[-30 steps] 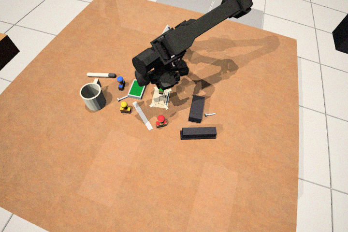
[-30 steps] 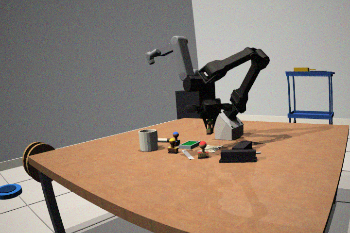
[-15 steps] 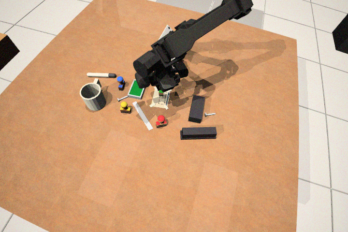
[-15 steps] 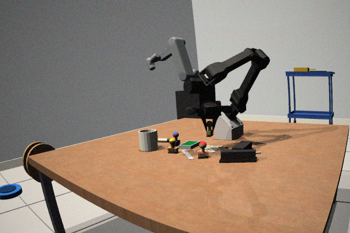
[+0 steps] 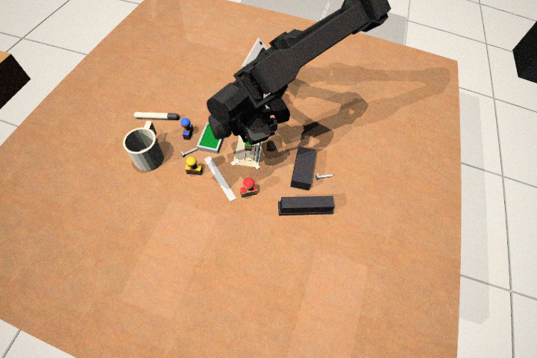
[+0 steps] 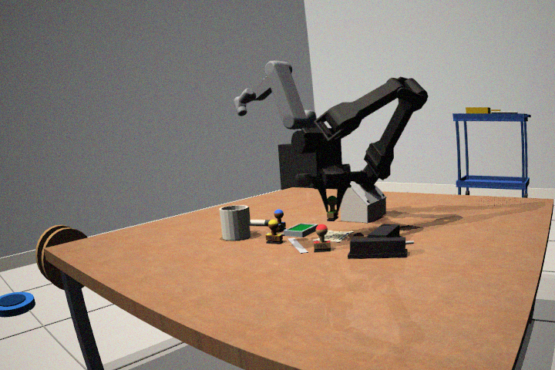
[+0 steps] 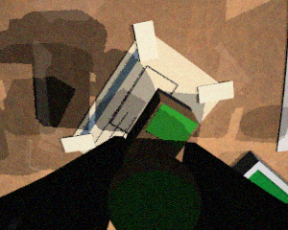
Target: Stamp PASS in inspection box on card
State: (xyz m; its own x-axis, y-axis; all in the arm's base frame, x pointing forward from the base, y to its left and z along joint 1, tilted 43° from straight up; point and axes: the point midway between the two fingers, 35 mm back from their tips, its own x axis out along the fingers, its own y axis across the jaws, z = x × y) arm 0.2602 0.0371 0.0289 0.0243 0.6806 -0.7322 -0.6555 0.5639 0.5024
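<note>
Now: gripper tip 70 mm above the inspection card, 10 mm to the left of it and 10 mm past it. The rest, counted from my gripper tip: red-knobbed stamp 110 mm ahead, 50 mm below, 40 mm to the left; green-knobbed pass stamp right at my gripper tip; ruler 100 mm ahead, 70 mm below, 50 mm to the right.
</note>
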